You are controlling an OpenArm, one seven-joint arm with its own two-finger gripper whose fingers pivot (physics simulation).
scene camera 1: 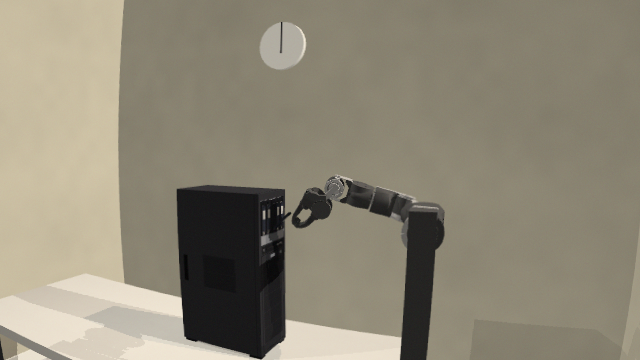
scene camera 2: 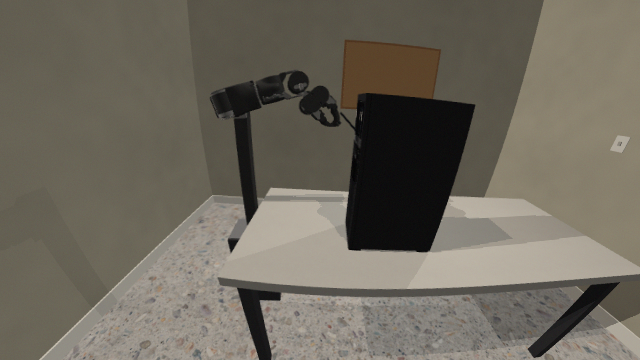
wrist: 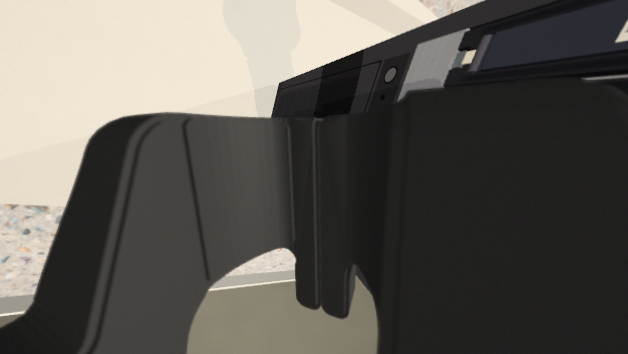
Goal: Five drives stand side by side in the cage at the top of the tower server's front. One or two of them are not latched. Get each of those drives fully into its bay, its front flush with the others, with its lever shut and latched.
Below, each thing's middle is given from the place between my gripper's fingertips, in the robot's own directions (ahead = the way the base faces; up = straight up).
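Labels:
Black tower server (scene camera 1: 233,289): 17 cm below my hand, 23 cm ahead of it and 1 cm to the right of it.

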